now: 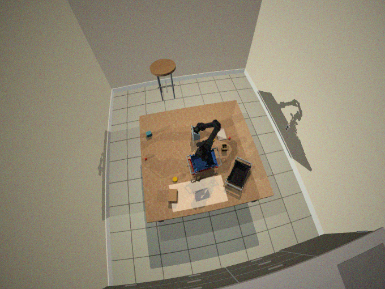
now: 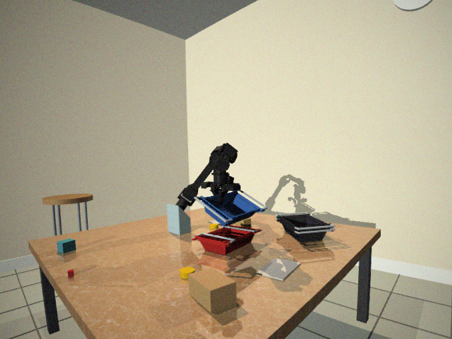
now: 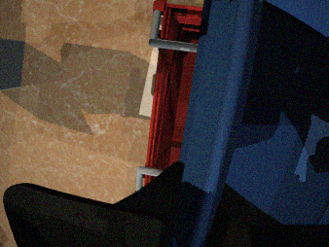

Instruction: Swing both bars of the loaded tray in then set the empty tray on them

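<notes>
Right now the blue tray is 70 mm ahead of my gripper tip and 20 mm to the left of it. Round my gripper tip: teal block: 580 mm to the right, 390 mm behind, 160 mm below; small red cube: 610 mm to the right, 170 mm below, 80 mm behind; tan box: 350 mm ahead, 310 mm to the right, 150 mm below.
</notes>
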